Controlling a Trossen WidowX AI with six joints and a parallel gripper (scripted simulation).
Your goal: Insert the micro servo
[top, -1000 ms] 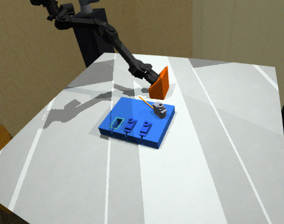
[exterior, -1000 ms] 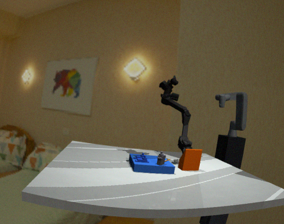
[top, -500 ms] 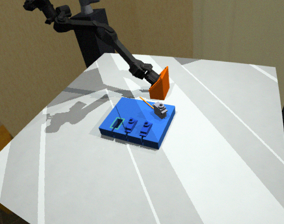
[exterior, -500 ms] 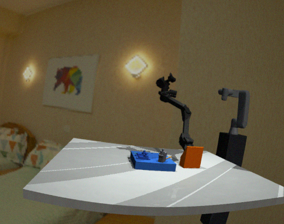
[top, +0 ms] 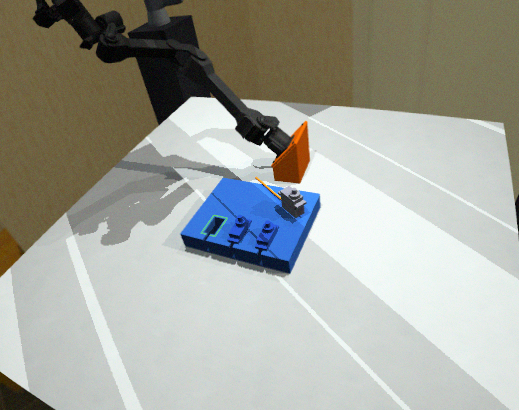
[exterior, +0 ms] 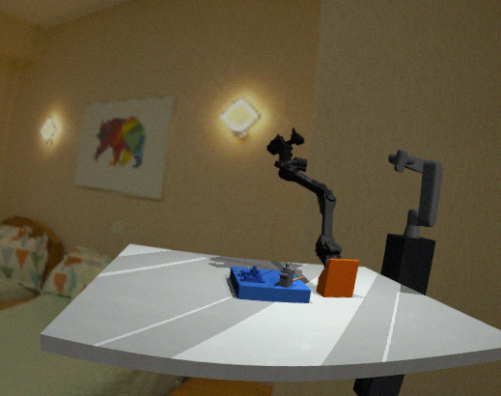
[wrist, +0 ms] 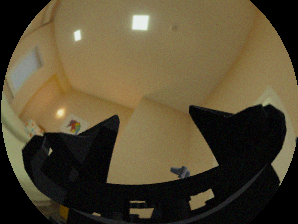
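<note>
Right now the blue deck is 60 mm ahead of my gripper tip, 540 mm to the left of it and 640 mm below it.
</note>
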